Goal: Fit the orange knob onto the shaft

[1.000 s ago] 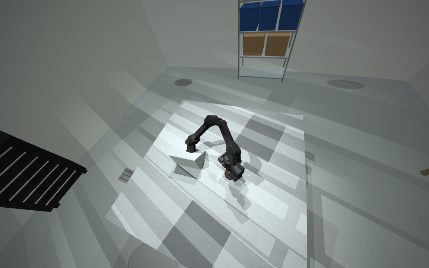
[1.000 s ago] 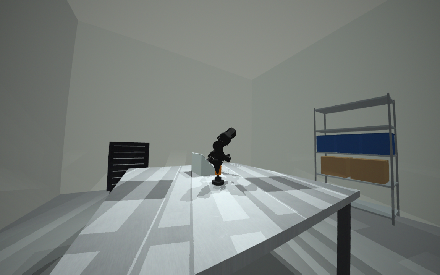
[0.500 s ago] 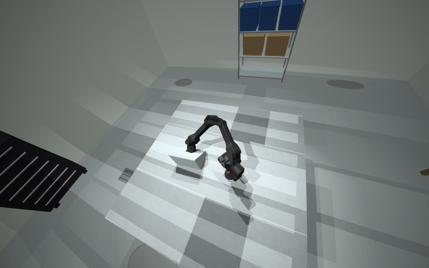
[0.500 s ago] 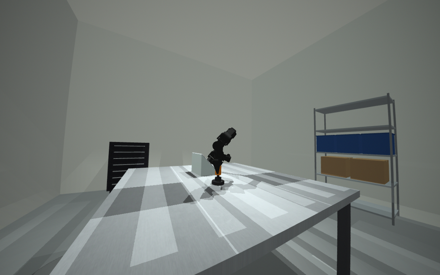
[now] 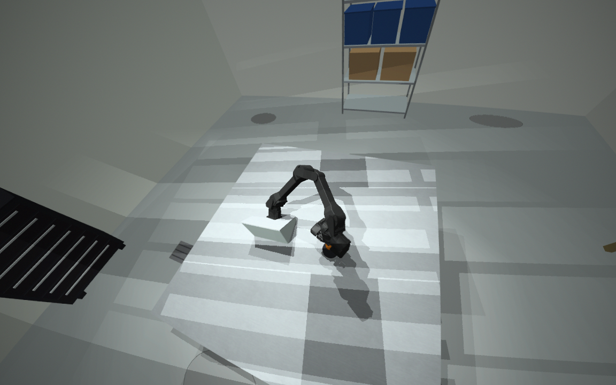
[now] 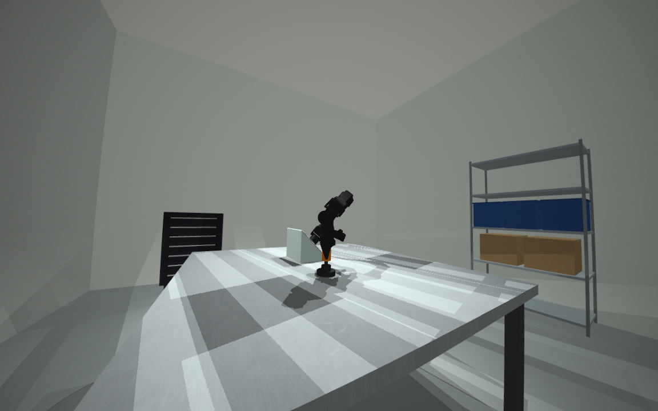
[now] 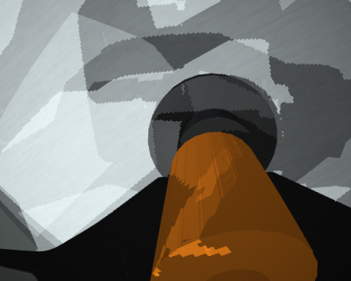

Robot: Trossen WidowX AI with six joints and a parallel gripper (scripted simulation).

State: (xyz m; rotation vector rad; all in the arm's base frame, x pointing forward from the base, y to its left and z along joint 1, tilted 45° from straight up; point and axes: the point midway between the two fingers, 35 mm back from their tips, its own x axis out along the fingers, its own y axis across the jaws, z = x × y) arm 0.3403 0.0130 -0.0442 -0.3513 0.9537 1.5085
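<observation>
My gripper tip is now 20 mm below the orange knob. The rest, counted from my gripper tip: dark round pedestal (40 mm below).
</observation>
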